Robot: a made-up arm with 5 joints.
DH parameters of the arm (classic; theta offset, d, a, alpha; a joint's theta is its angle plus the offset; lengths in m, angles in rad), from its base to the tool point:
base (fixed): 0.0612 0 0.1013 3.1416
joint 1: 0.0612 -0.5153 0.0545 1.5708
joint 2: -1.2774 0 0.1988 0
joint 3: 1.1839 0 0.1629 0
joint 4: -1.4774 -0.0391 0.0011 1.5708
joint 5: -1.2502 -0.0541 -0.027 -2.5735
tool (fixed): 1.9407 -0.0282 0 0
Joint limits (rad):
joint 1: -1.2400..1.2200
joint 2: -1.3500..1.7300
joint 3: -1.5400..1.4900
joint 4: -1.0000..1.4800
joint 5: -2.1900..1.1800
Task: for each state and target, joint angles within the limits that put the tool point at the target. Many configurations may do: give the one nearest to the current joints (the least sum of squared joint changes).
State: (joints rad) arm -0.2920 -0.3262 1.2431 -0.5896 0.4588
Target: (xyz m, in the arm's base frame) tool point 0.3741 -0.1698 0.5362
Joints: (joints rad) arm 0.4687 0.3420 0.4779 -0.7685 0.5628
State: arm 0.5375 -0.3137 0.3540 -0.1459 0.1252
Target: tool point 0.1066 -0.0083 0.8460
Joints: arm 0.3162 -0.9819 -0.1150 -0.2241 -0.3230
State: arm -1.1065 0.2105 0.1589 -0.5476 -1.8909
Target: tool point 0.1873 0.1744 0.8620
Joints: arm -1.2276 -0.1908 -0.4436 -0.4034 -1.9143
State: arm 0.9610 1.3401 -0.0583 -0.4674 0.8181
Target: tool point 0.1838 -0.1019 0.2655
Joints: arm 0.6299 1.6863 0.4327 -0.3656 0.7233
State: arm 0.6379 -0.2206 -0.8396 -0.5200 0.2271
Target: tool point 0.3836 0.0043 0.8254
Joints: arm -0.0731 0.0595 -0.6851 -0.4902 0.1731
